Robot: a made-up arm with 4 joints. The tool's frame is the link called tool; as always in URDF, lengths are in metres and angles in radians. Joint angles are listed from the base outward. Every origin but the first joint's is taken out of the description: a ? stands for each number. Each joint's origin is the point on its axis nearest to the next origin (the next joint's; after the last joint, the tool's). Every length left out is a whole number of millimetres.
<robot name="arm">
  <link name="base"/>
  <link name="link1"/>
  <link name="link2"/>
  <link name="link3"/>
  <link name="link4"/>
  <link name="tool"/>
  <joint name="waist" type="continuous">
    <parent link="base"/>
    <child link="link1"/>
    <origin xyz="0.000 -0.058 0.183" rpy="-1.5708 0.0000 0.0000"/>
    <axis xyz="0 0 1"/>
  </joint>
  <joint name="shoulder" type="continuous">
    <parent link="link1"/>
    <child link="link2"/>
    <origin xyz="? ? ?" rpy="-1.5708 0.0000 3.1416"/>
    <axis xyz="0 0 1"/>
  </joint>
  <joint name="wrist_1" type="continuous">
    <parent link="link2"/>
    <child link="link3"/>
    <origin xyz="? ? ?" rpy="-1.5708 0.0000 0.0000"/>
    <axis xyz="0 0 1"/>
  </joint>
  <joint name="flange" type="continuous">
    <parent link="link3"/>
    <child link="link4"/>
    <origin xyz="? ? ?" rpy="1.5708 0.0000 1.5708"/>
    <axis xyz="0 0 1"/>
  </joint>
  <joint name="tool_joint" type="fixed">
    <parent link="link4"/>
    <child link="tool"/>
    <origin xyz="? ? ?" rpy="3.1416 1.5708 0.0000"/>
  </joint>
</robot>
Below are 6 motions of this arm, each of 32 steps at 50 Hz.
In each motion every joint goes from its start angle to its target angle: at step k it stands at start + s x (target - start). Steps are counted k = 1, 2, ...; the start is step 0. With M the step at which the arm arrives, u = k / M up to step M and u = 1 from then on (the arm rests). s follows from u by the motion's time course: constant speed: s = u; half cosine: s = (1 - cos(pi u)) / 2; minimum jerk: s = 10 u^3 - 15 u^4 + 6 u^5.
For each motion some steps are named. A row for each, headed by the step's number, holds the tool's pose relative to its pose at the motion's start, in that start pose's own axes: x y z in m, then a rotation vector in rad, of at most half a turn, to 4 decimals.
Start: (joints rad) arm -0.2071 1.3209 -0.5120 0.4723
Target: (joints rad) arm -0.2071 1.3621 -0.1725 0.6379
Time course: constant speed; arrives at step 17
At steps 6, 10, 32:
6: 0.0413 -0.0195 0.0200 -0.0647 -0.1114 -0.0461
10: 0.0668 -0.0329 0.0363 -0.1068 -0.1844 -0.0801
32: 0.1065 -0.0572 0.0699 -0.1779 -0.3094 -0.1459

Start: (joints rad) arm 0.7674 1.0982 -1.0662 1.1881
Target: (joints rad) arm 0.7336 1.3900 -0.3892 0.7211
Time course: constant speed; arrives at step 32
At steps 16, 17, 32:
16: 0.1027 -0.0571 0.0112 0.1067 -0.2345 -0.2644
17: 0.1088 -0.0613 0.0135 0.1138 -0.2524 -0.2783
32: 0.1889 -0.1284 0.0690 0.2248 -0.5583 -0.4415

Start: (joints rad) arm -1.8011 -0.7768 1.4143 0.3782
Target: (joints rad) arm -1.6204 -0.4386 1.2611 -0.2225
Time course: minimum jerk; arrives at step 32
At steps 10, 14, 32:
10: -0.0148 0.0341 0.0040 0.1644 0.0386 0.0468
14: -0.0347 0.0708 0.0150 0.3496 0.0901 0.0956
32: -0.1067 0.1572 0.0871 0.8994 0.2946 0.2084

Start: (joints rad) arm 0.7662 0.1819 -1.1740 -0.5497
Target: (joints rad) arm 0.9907 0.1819 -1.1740 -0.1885
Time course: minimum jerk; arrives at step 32
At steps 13, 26, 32:
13: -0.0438 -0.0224 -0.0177 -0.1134 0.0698 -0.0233
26: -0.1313 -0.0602 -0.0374 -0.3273 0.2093 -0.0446
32: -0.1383 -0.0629 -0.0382 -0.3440 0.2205 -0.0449

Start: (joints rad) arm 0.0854 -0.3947 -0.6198 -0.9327
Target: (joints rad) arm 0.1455 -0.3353 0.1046 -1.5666
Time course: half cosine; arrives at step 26
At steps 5, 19, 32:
5: 0.0162 0.0152 0.0069 0.0515 -0.0313 0.0504
19: 0.0857 0.1671 0.0901 0.4803 -0.1660 0.5377
32: 0.0838 0.2024 0.1126 0.5732 -0.1629 0.6599

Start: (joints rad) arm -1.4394 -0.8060 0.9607 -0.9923
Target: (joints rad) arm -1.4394 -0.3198 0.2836 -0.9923
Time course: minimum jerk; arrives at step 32
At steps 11, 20, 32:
11: -0.0586 0.0107 -0.0282 0.0849 0.1417 -0.0897
20: -0.2003 0.0487 -0.0508 0.2334 0.4905 -0.2597
32: -0.2789 0.0715 -0.0360 0.2887 0.6999 -0.3354

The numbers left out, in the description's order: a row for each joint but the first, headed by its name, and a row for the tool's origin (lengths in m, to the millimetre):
shoulder: -0.098 0.200 0.000
wrist_1: 0.056 -0.021 0.000
flange: -0.161 0.220 0.000
tool: 0.152 0.004 0.000

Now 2 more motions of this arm.
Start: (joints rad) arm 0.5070 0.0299 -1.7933 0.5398
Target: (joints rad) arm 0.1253 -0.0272 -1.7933 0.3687
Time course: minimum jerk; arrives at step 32
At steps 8, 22, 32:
8: 0.0177 -0.0033 0.0143 0.0237 -0.0342 -0.0198
22: 0.1246 -0.0364 0.1310 0.1849 -0.2832 -0.1345
32: 0.1463 -0.0472 0.1647 0.2241 -0.3490 -0.1571

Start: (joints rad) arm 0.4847 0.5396 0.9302 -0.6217
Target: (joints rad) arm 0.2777 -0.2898 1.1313 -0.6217
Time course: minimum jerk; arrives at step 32
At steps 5, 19, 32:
5: 0.0051 -0.0081 0.0037 -0.0217 -0.0163 -0.0033
19: 0.0915 -0.1535 0.1337 -0.4882 -0.3758 -0.0649
32: 0.1118 -0.1983 0.2266 -0.7262 -0.5613 -0.0951

